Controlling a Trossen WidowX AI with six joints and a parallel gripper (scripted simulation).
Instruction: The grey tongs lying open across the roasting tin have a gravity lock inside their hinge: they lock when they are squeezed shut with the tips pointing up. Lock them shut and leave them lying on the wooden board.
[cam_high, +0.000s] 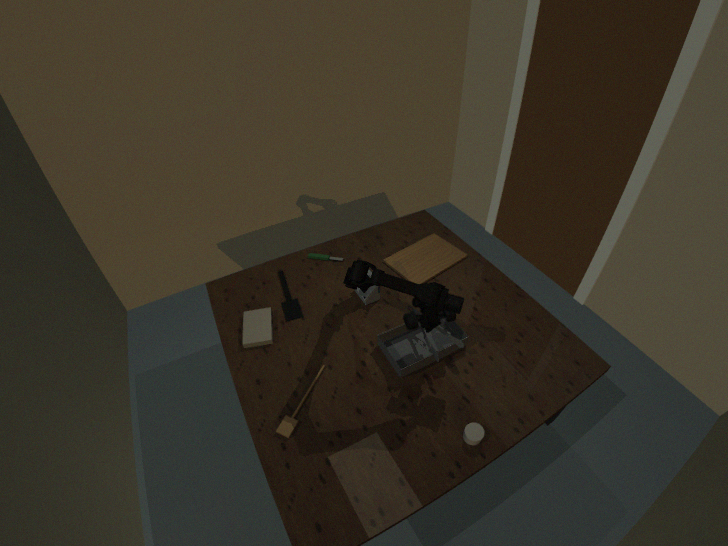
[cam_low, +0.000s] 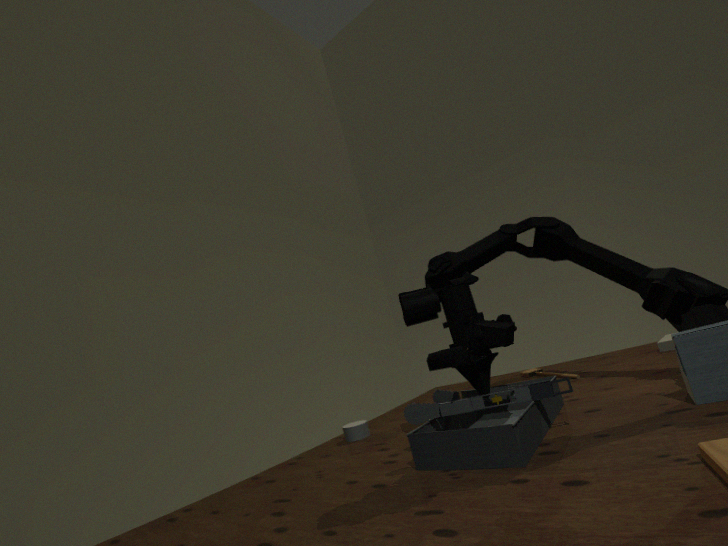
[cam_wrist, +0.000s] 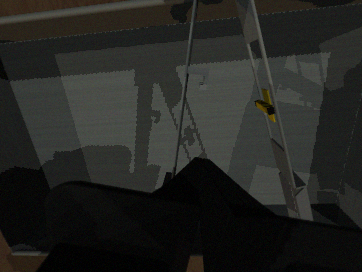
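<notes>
Right now the grey roasting tin is 2 cm to the right of my gripper tip and 4 cm below it. The rest, counted from my gripper tip: yellow slider piece 3 cm behind, 3 cm to the left; white cylinder 40 cm ahead, 9 cm to the right, 5 cm below; wooden board 42 cm behind, 31 cm to the left, 6 cm below.
</notes>
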